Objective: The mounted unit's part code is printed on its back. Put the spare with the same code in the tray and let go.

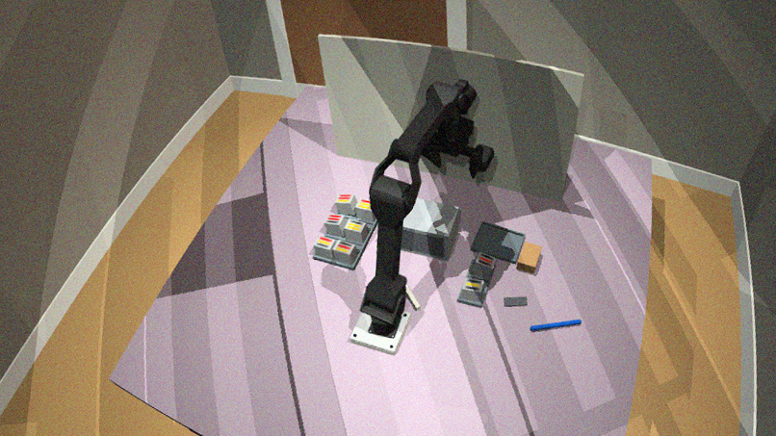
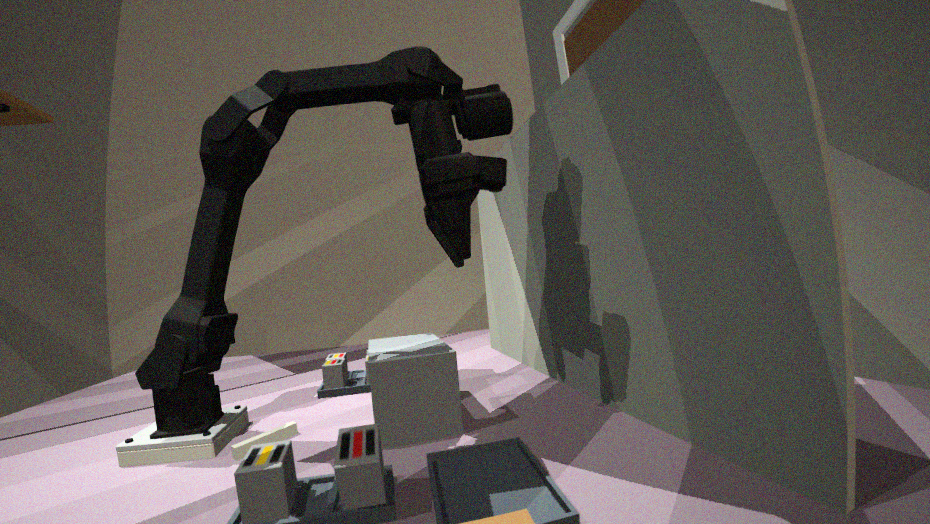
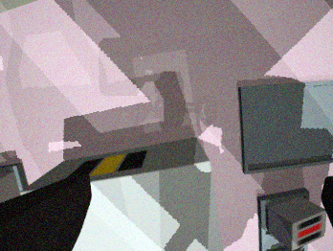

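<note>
Now: gripper tip 18 cm past the slotted holder, 10 cm to the left of it and 19 cm above it. Also, from my gripper tip: blue-grey tray (3 cm behind, 13 cm to the right, 20 cm below); tan block (7 cm behind, 22 cm to the right, 19 cm below); tall grey panel (18 cm ahead, 6 cm to the left, 2 cm above).
</note>
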